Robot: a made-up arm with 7 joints.
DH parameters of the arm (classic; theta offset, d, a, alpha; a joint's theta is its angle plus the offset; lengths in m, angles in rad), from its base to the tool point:
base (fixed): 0.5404 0 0.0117 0
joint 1: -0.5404 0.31 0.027 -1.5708
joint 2: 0 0.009 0.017 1.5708
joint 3: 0 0.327 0.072 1.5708
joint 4: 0 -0.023 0.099 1.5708
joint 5: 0 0.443 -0.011 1.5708
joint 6: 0 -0.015 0.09 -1.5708
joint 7: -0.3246 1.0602 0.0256 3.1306
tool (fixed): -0.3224 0.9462 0 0
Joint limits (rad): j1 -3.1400..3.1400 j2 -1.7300..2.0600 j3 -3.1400..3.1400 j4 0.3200..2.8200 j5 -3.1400..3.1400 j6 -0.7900..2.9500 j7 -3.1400..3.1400
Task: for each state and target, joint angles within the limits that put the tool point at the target. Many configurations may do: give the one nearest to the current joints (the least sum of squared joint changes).
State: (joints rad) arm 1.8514 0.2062 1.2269 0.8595 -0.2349 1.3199 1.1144
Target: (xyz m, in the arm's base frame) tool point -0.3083 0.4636 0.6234
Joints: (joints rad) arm 1.5242 -0.4543 0.6597 1.1559 -0.3520 1.4767 1.1597
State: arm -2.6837 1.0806 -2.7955 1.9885 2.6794 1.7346 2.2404
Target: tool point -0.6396 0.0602 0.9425
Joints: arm -2.8330 1.0853 -2.7233 2.2052 2.7442 1.5736 2.1686
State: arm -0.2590 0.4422 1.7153 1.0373 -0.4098 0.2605 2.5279
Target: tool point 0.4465 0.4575 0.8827
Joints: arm -0.4620 0.4878 1.7923 1.7287 -0.4397 0.1432 2.4851
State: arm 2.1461 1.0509 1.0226 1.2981 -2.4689 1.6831 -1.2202
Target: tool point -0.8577 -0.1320 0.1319
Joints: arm 2.7724 1.3620 1.0240 1.8968 -2.6414 1.3810 -1.0710
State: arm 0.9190 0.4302 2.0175 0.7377 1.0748 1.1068 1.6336
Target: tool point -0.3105 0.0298 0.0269
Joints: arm 0.8758 -0.4550 2.3524 0.5394 1.1399 1.0500 1.5499
